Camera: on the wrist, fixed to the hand. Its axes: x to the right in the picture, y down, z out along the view.
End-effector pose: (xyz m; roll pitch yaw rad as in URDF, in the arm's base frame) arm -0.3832 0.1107 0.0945 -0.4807 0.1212 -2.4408
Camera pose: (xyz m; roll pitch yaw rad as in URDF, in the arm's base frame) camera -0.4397 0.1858 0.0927 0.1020 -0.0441 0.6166
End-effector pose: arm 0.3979 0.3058 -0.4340 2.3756 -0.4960 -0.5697
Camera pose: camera 0.4528 0.3784 -0.4576 -2.7336 0.3978 2.6360
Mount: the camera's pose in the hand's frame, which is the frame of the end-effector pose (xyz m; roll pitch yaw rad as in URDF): -0.0050 -0.0821 -0.0455 -0.3873 0.0291 3.0314
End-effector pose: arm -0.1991 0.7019 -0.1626 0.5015 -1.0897 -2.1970
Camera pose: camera -0.2796 0.6761 -0.2038 -1.0842 1.0513 0.7204
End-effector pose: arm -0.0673 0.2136 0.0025 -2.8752 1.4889 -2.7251
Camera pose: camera -0.0994 0.1259 0.0128 1.5490 -1.4301 1.3617
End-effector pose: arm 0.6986 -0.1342 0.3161 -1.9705 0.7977 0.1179
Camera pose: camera 0.7626 -0.1366 0.3849 1.5222 -0.7054 -2.9322
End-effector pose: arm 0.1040 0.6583 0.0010 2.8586 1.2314 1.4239
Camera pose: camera 0.0161 0.6894 0.0126 2.7156 -1.2743 -1.3777
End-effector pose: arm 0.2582 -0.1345 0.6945 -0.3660 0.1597 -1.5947
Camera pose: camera 0.1654 -0.1253 0.6824 -0.0080 -0.0925 1.4541
